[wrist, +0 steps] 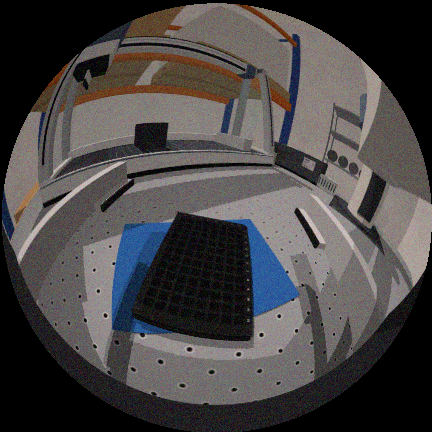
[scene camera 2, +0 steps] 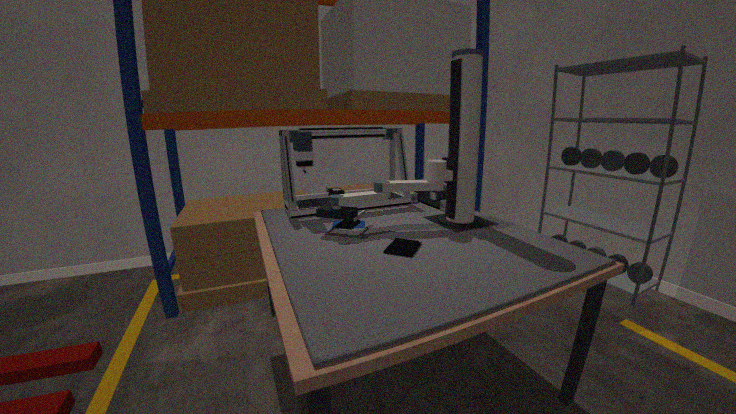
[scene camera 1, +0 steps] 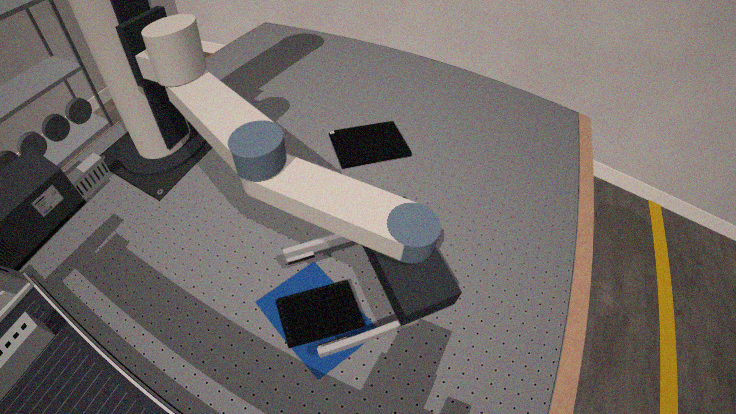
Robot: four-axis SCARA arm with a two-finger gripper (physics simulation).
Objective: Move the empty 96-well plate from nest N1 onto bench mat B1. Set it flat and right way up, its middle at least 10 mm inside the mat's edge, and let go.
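Pixels of known places: gripper, fingertip midpoint: (wrist: 216, 182) (scene camera 1: 299, 301); arm's base, link origin: (wrist: 357, 220) (scene camera 2: 459, 222) (scene camera 1: 166, 144).
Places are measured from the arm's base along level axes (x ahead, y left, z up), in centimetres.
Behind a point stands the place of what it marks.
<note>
The black 96-well plate (scene camera 1: 321, 314) @[x 59.0, y -19.3, z 1.9 cm] (scene camera 2: 348, 224) @[x 60.0, y -15.4, z 2.9 cm] (wrist: 200, 275) @[x 59.7, y -18.1, z 2.9 cm] lies flat, wells up, on the blue bench mat B1 (scene camera 1: 312, 275) @[x 54.0, y -13.5, z 1.5 cm] (wrist: 272, 285) @[x 54.3, y -13.9, z 1.5 cm]. It is turned relative to the mat; its middle is over the mat and parts of it overhang the edges. My gripper (scene camera 1: 302, 303) @[x 56.9, y -21.2, z 8.7 cm] (wrist: 216, 182) @[x 56.9, y -21.2, z 8.7 cm] is open and empty, above the plate, with one finger out to each side and space between each finger and the plate. A flat black rectangle with a small pale corner mark, apparently nest N1 (scene camera 1: 370, 144) @[x 49.1, y 20.5, z 2.5 cm] (scene camera 2: 402, 247) @[x 49.7, y 22.9, z 2.5 cm], lies apart from the mat.
The arm's column (scene camera 1: 120, 82) @[x 3.8, y -6.5, z 24.0 cm] (scene camera 2: 465, 136) @[x 4.6, y 5.9, z 47.4 cm] stands on the table (scene camera 1: 494, 169) @[x 77.3, y 28.6, z 1.3 cm] (scene camera 2: 411, 293) @[x 64.2, y 54.6, z 1.0 cm]. A dark box (scene camera 1: 38, 205) @[x -3.4, y -33.6, z 9.6 cm] is near the column. A gantry frame (scene camera 2: 284, 172) @[x 85.0, y -57.6, z 26.5 cm] (wrist: 267, 110) @[x 9.5, y -50.7, z 25.8 cm] stands beyond the mat in the second scene view.
</note>
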